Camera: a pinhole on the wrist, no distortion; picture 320 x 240 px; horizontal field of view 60.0 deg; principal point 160.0 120.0 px. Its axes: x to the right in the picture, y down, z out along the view. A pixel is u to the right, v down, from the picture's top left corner.
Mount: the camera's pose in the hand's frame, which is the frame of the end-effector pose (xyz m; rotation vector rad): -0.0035 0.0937 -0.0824 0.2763 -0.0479 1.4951
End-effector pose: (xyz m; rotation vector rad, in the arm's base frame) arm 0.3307 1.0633 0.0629 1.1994 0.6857 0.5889
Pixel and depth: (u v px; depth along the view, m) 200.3 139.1 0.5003
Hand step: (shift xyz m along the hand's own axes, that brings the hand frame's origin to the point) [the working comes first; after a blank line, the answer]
In the camera's frame: 0.0728 0.0345 0.5003

0.0375 0.0610 0.4216
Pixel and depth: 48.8 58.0 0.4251
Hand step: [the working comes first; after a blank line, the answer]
In the camera's frame: -0.1706 -0.0951 0.4251

0.1353 -0.1672 0.2802
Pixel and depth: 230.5 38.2 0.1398
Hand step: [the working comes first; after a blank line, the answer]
In the camera's frame: 0.0356 -0.0413 0.1398

0.0594 0.0969 0.0538
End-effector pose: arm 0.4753 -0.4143 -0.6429 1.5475 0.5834 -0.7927
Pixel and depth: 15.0 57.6 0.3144
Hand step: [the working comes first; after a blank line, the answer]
In the camera's frame: -0.1645 -0.0708 0.3144

0.0965 -0.1368 0.1780
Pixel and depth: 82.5 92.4 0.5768
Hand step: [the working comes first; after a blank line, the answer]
In the camera's frame: -0.1613 -0.0574 0.5768

0.1199 -0.1883 0.4346
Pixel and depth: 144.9 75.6 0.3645
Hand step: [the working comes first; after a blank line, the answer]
In the camera's frame: -0.0199 -0.0584 0.3645

0.1029 -0.0055 0.2575
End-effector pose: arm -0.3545 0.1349 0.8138 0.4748 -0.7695 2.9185
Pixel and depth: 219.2 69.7 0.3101
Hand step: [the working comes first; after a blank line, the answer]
In the camera's frame: 0.0662 -0.0563 0.3101

0.1003 0.0901 0.2225
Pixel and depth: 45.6 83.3 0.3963
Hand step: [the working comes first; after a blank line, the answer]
In the camera's frame: -0.1636 -0.0525 0.3963

0.0898 -0.1522 0.2602
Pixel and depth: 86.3 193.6 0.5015
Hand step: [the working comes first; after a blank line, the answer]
In the camera's frame: -0.1334 0.1332 0.5015

-0.0765 -0.1355 0.3963
